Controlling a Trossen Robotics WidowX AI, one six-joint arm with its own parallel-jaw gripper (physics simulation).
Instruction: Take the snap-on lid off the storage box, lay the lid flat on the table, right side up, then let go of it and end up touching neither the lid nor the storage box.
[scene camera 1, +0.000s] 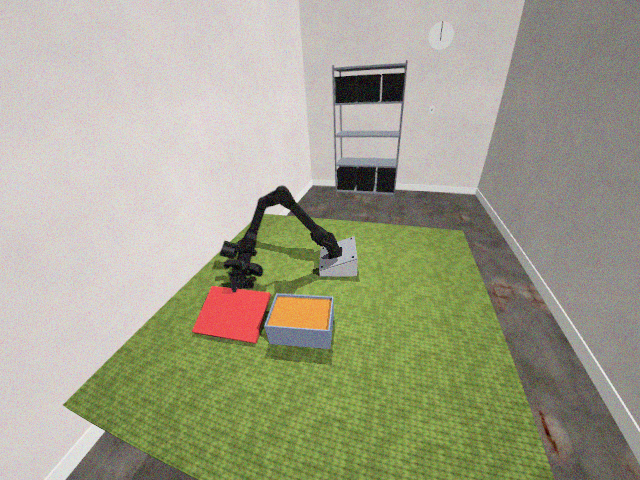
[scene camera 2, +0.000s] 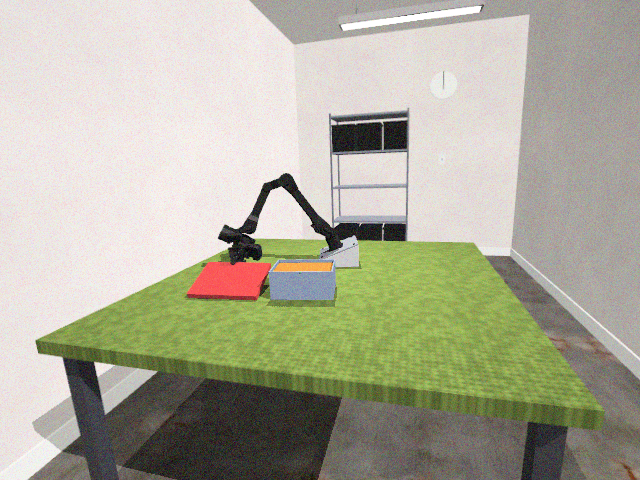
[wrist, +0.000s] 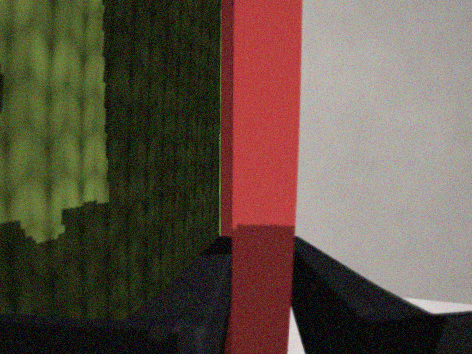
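The red lid (scene camera 1: 232, 315) (scene camera 2: 230, 281) (wrist: 265, 125) is beside the storage box, on its left in both scene views, with its broad smooth face up. It tilts, its far edge higher than its near edge; the near edge is at or very close to the table, and I cannot tell if it touches. My gripper (scene camera 1: 234, 289) (scene camera 2: 234, 262) (wrist: 257, 248) is shut on the lid's far edge, one finger on each side of it in the wrist view. The grey-blue storage box (scene camera 1: 299, 337) (scene camera 2: 302, 285) stands upright and uncovered, with orange showing inside. A narrow gap separates lid and box.
The green table top (scene camera 1: 413, 361) (scene camera 2: 413, 335) carries everything. The arm's grey base (scene camera 1: 345, 260) (scene camera 2: 347, 255) stands behind the box, slightly right. A wall rises beyond the table's left side. A shelf rack (scene camera 1: 368, 134) (scene camera 2: 370, 186) stands at the far wall.
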